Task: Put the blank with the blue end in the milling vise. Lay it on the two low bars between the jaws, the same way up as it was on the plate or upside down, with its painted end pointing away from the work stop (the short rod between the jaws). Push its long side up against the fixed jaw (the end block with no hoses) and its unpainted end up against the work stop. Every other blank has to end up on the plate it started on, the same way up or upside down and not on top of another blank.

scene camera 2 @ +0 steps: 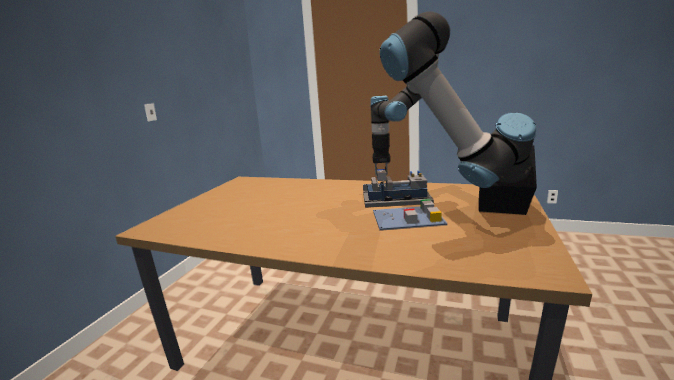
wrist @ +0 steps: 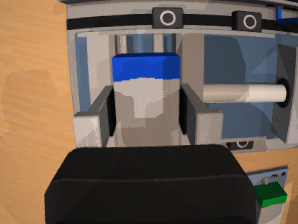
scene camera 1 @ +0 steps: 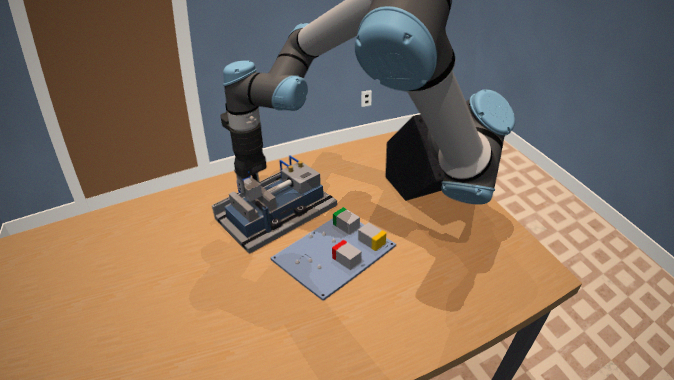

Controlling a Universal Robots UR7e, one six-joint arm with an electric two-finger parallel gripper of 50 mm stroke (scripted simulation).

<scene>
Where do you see a fixed jaw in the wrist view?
At 100, 49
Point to a blue-ended blank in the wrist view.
146, 85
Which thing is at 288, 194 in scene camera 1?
A vise.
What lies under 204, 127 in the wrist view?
The gripper.
</scene>
